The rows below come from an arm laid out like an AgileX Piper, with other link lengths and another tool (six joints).
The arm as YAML. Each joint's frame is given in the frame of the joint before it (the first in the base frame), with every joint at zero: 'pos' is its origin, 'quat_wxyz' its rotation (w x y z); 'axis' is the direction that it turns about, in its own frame. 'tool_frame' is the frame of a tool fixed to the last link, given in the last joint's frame.
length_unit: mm
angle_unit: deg
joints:
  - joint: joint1
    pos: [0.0, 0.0, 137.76]
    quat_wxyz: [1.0, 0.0, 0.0, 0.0]
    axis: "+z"
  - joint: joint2
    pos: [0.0, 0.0, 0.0]
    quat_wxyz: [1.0, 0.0, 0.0, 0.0]
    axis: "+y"
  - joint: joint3
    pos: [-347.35, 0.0, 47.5]
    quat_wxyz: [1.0, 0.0, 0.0, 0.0]
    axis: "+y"
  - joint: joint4
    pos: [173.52, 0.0, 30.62]
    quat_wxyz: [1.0, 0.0, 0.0, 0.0]
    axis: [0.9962, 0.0, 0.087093]
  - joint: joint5
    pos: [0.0, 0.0, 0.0]
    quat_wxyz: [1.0, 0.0, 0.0, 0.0]
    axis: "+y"
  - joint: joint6
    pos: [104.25, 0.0, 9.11]
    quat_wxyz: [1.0, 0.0, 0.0, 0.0]
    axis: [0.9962, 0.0, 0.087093]
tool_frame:
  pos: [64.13, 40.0, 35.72]
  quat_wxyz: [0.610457, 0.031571, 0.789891, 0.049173]
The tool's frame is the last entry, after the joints.
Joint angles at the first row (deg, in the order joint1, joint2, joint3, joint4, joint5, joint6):
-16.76, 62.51, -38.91, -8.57, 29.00, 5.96
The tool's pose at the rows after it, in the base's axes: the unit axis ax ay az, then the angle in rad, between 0 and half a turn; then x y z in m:
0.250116 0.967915 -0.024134 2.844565 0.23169 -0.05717 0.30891
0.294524 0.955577 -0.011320 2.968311 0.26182 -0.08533 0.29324
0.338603 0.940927 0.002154 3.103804 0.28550 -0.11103 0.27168
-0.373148 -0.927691 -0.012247 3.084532 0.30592 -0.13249 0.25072
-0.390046 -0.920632 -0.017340 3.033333 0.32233 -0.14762 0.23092
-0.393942 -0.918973 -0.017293 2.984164 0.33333 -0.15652 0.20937
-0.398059 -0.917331 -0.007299 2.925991 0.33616 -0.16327 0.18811
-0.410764 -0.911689 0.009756 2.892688 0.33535 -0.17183 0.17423
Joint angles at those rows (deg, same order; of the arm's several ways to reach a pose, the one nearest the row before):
-20.97, 72.49, -44.92, -6.60, 30.93, 6.13
-23.74, 81.40, -51.72, -6.18, 36.16, 8.15
-25.68, 89.81, -58.53, -6.17, 42.70, 11.13
-27.01, 96.94, -64.18, -6.17, 46.99, 13.74
-27.81, 102.38, -67.54, -6.17, 48.00, 14.95
-28.09, 106.89, -69.31, -6.57, 48.11, 15.32
-28.09, 110.42, -69.94, -8.52, 48.58, 16.73
-28.09, 112.59, -70.05, -11.67, 48.70, 19.98

